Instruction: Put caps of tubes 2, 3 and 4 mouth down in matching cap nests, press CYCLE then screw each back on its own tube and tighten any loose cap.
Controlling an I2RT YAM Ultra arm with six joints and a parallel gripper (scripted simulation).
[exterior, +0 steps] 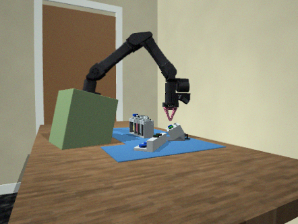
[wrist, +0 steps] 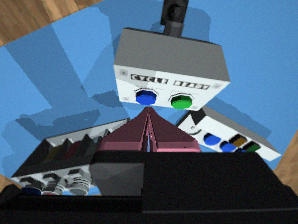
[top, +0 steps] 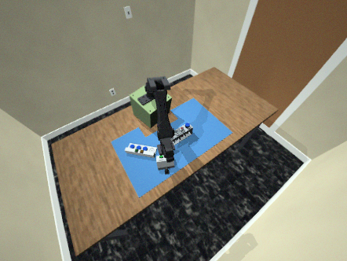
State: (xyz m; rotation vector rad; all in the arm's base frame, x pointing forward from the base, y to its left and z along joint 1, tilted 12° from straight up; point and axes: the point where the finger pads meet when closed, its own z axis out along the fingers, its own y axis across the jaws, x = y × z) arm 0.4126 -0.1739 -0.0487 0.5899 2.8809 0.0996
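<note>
My gripper is now 40 mm above the blue cycle key. Round my hand: key box: 20 mm to the right, 50 mm below; green key: 20 mm behind, 40 mm to the right, 40 mm below.
</note>
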